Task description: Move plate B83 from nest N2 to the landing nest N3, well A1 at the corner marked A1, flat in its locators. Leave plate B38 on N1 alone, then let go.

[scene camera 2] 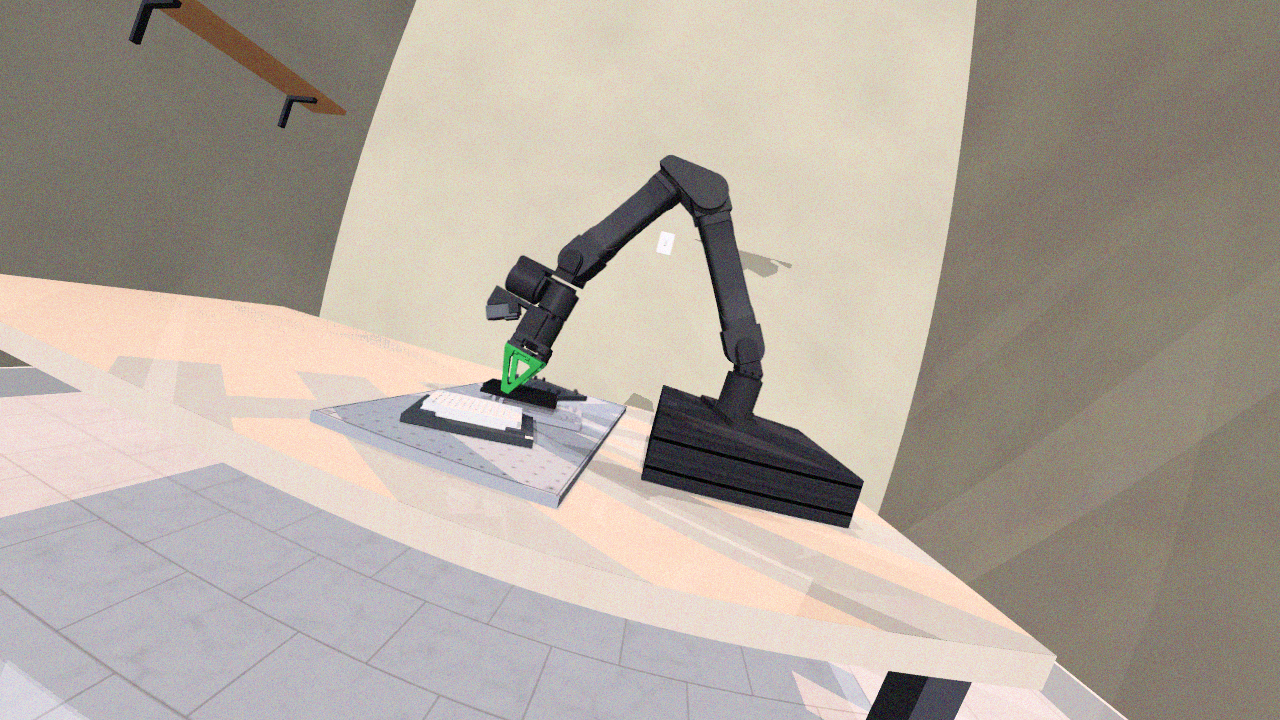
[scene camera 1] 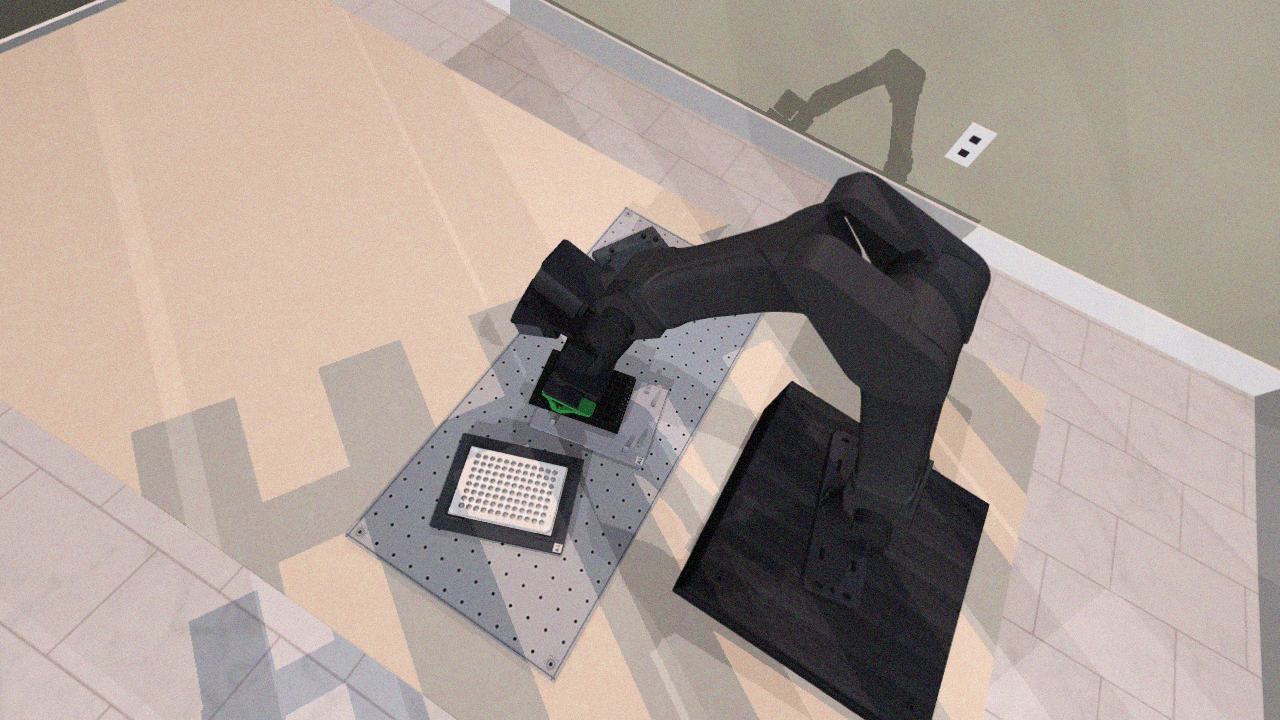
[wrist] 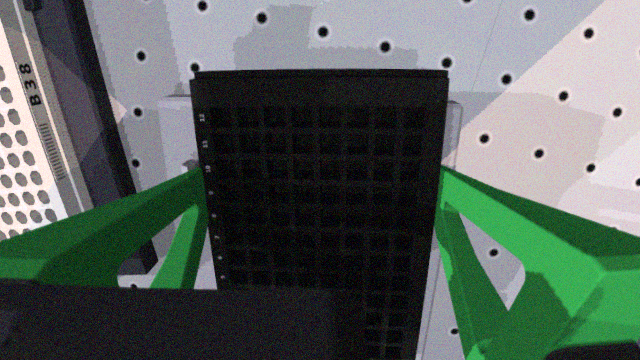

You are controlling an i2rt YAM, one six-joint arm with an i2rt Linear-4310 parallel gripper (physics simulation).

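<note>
My gripper (scene camera 1: 568, 404) (scene camera 2: 508, 390) (wrist: 320, 180) has its green fingers shut on the long sides of the black plate B83 (scene camera 1: 617, 413) (scene camera 2: 543, 399) (wrist: 320, 220). The plate looks about level, slightly above the pale nest N2 (scene camera 1: 608, 447) (scene camera 2: 571, 417) (wrist: 175, 117). Column numbers show along its left edge in the wrist view; its A1 corner is hidden. White plate B38 (scene camera 1: 510, 488) (scene camera 2: 474, 409) (wrist: 15, 150) sits in the dark nest N1 (scene camera 1: 505, 534) (scene camera 2: 465, 431) (wrist: 82, 100). A dark nest (scene camera 1: 631, 246), apparently N3, is partly hidden behind the arm.
The nests are on a perforated grey board (scene camera 1: 537, 608) (scene camera 2: 501, 470). The arm stands on a black base block (scene camera 1: 742, 555) (scene camera 2: 751, 461) to the right of the board. A wooden shelf (scene camera 2: 259, 58) is on the wall at the upper left in scene camera 2.
</note>
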